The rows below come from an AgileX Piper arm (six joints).
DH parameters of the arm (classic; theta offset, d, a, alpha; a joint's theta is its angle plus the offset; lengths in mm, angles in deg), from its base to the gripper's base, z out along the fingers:
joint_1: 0 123 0 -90
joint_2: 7.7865 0 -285 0
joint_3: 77.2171 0 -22 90
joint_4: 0 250.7 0 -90
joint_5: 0 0 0 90
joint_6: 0 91 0 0
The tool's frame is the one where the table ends.
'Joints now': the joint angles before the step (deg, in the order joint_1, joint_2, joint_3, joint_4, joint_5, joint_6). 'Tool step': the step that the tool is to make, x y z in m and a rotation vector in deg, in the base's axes. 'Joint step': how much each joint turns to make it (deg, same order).
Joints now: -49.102 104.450 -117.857 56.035 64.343 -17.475
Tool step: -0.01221 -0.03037 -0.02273 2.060 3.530 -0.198
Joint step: -4.526 2.923 -0.002 0.630 4.298 -1.947
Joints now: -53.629 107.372 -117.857 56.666 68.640 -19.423
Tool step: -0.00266 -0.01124 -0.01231 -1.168 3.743 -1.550
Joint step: -0.802 1.088 0.002 -3.782 0.286 -0.001
